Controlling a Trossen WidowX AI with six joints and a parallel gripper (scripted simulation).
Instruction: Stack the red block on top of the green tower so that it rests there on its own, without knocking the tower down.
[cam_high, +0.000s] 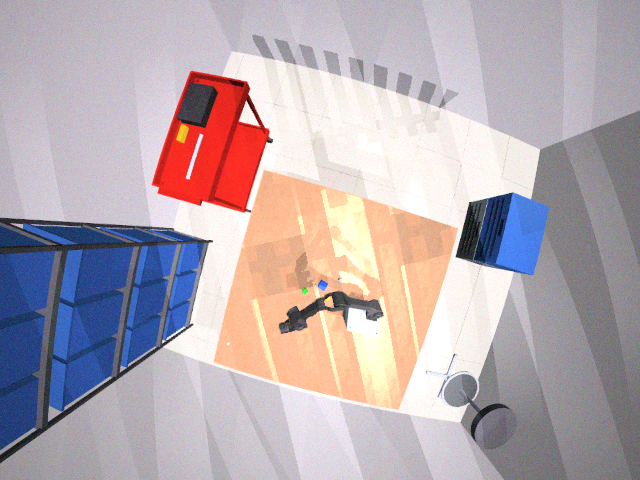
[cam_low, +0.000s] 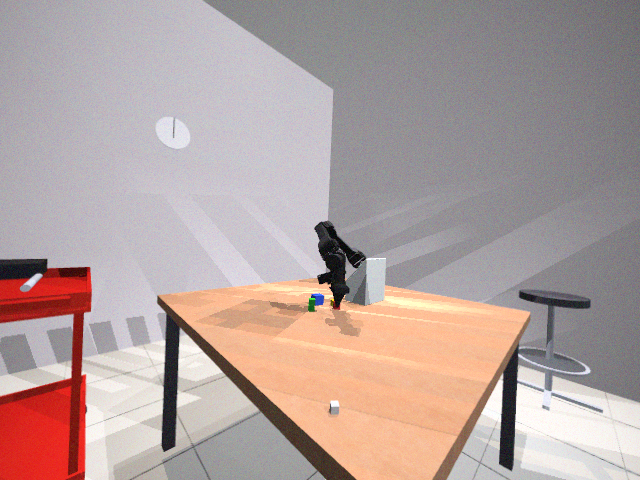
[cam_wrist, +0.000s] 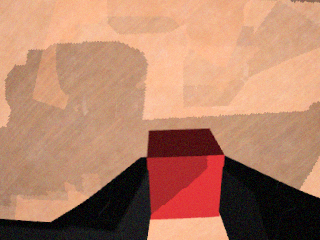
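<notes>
Now: the blue block 19 cm to the right of my gripper tip, 8 cm behind it and 2 cm below it. Also, from my gripper tip: red block right at my gripper tip; yellow block 13 cm behind, 12 cm to the right, 3 cm below; purple block 10 cm behind, 8 cm to the right, 3 cm below.
</notes>
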